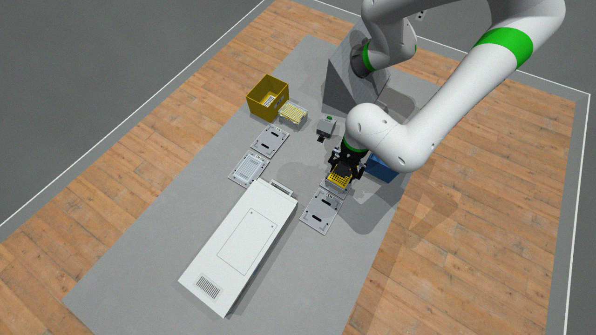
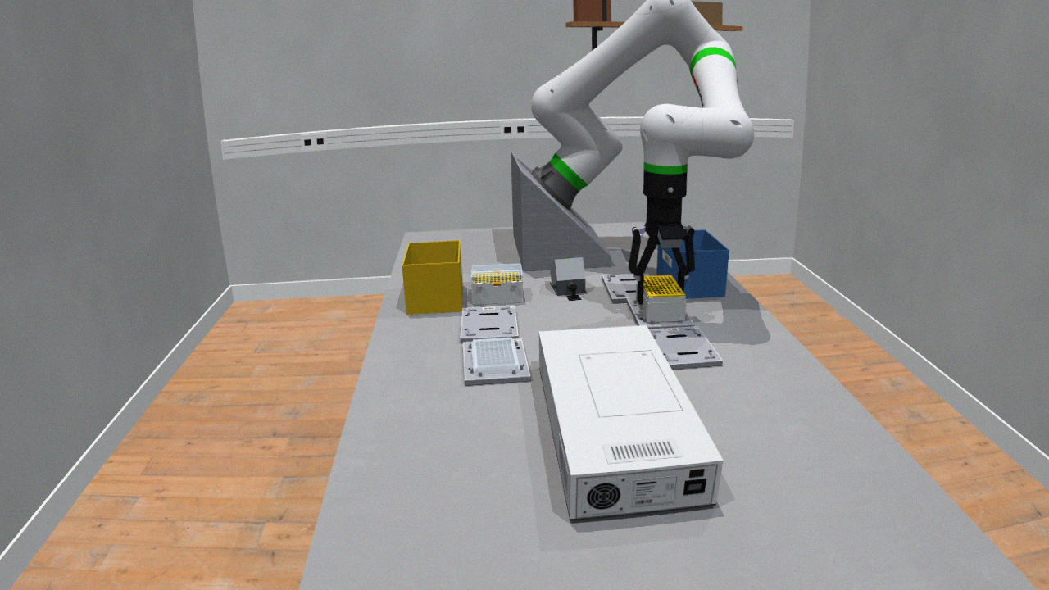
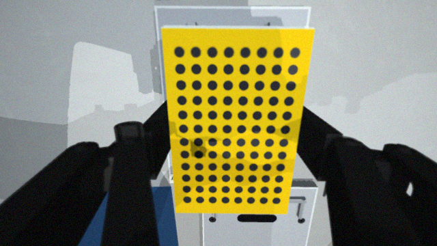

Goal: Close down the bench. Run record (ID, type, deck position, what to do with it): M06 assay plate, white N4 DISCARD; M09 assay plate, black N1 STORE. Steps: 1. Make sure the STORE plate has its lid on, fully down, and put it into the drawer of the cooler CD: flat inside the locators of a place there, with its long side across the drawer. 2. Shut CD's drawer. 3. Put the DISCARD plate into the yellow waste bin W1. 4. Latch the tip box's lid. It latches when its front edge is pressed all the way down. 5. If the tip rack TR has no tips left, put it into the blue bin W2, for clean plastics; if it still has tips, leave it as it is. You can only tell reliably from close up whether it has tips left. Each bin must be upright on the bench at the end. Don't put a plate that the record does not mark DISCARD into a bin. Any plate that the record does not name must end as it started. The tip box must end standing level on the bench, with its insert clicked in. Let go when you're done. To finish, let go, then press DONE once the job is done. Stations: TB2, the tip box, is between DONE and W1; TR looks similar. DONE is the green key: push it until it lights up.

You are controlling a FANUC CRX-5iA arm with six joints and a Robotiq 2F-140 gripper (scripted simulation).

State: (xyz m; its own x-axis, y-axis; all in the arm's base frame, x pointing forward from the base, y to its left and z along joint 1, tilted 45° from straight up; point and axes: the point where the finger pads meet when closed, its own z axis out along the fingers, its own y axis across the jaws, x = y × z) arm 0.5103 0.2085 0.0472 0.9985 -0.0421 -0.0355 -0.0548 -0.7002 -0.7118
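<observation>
Right now the blue bin W2 is 180 mm behind my hand, 130 mm to the left of it and 20 mm below it. Also, from my hand: green DONE key (230 mm behind, 180 mm to the right); tip rack TR (10 mm behind, 10 mm to the right, 10 mm below); nest N1 (170 mm ahead, 60 mm below).
</observation>
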